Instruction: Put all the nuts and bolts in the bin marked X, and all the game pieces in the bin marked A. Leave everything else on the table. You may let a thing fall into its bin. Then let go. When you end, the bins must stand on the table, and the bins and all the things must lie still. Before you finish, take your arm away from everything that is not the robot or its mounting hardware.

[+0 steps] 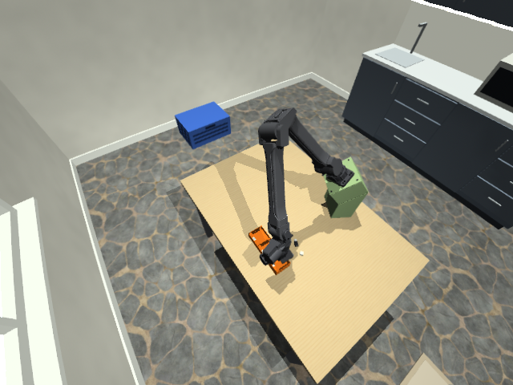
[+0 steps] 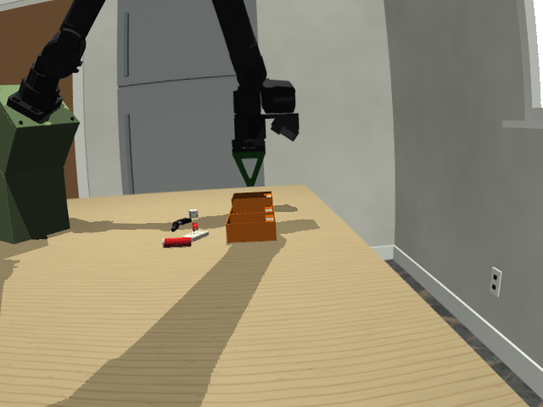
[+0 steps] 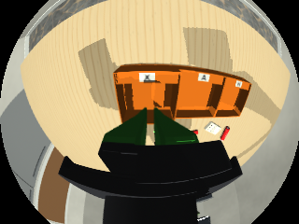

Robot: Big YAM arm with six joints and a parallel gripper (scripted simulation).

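The white die is 120 mm behind my hand, 50 mm to the left of it and 70 mm below it. From my hand the other things lie so: black USB stick 150 mm behind, 10 mm to the right, 70 mm below; then dark bolt 170 mm behind, 50 mm to the right, 70 mm below; then orange three-compartment bin tray 10 mm behind, 80 mm to the right, 50 mm below.
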